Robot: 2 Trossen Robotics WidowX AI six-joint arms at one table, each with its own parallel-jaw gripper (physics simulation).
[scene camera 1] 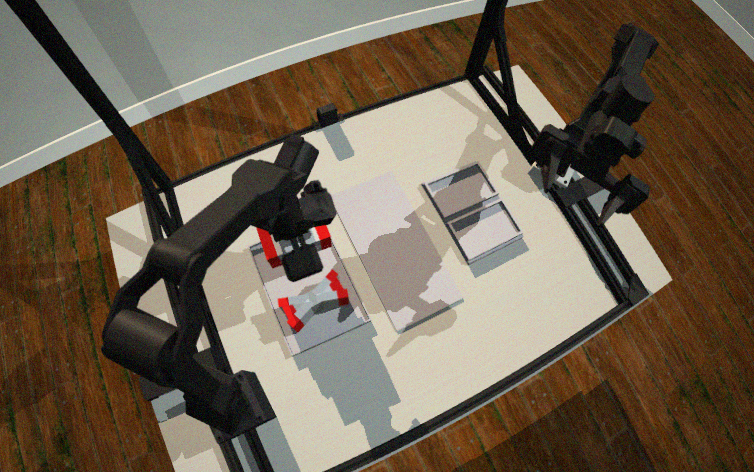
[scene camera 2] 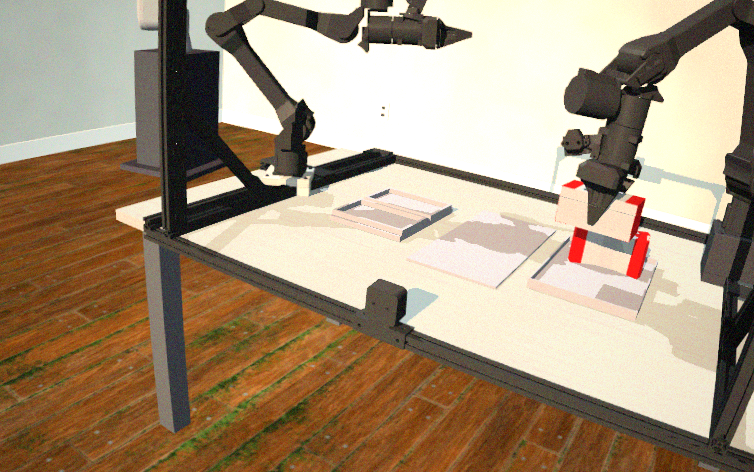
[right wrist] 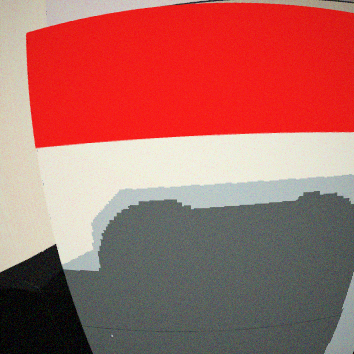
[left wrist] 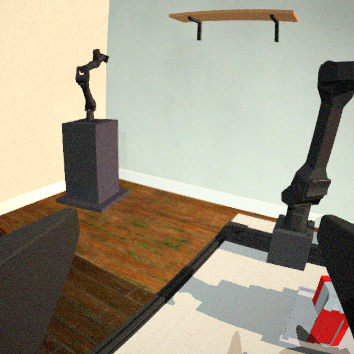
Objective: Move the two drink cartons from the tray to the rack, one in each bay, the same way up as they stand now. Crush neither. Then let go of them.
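Places are measured from the left arm's base along level axes (x ahead, y left, z up), in millimetres.
Pixels of known places: left gripper, fingertip midpoint: (scene camera 1: pixel 573 208) (scene camera 2: pixel 469 33) (left wrist: pixel 203 225); right gripper, fingertip midpoint: (scene camera 1: pixel 297 239) (scene camera 2: pixel 596 220) (right wrist: pixel 218 222); left arm's base, link origin: (scene camera 2: pixel 289 172); right arm's base, link origin: (scene camera 1: pixel 229 406) (scene camera 2: pixel 741 232) (left wrist: pixel 294 224).
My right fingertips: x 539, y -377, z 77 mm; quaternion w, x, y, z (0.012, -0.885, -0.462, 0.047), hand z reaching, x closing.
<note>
For each thing: its middle in the pictures, then the offset to it from my right fingertips. "spot": a spot on its surface instead. Level surfaces: height alone.
- shallow tray, body centre: (scene camera 2: pixel 598 272) (scene camera 1: pixel 307 283) (left wrist: pixel 347 326) 42 mm ahead, 39 mm left, 105 mm down
- two-bay rack, body centre: (scene camera 2: pixel 394 211) (scene camera 1: pixel 473 209) 308 mm back, 253 mm left, 103 mm down
- flat pale mat, surface height: 109 mm down
- black clamp block, surface spot: (scene camera 2: pixel 384 300) (scene camera 1: pixel 323 109) spot: 328 mm back, 184 mm right, 73 mm down
Two white drink cartons with red bands belong to the shallow tray (scene camera 1: pixel 330 328) (scene camera 2: pixel 562 290). My right gripper (scene camera 1: pixel 302 262) (scene camera 2: pixel 597 211) is shut on one carton (scene camera 1: pixel 266 245) (scene camera 2: pixel 569 208) (right wrist: pixel 175 77) and holds it upright a little above the tray's far end. The other carton (scene camera 1: pixel 314 300) stands in the tray's near end. The two-bay rack (scene camera 1: pixel 474 209) (scene camera 2: pixel 366 224) lies empty across the table. My left gripper (scene camera 1: pixel 576 199) (scene camera 2: pixel 459 34) (left wrist: pixel 203 225) is open and empty, held high beside the table's edge, far from both cartons.
A flat pale mat (scene camera 1: pixel 375 206) (scene camera 2: pixel 469 262) lies between tray and rack. A black clamp block (scene camera 1: pixel 327 113) (scene camera 2: pixel 384 300) sits on the table's edge rail. Black frame posts (scene camera 1: pixel 485 37) (scene camera 2: pixel 171 117) rise at a corner of the table.
</note>
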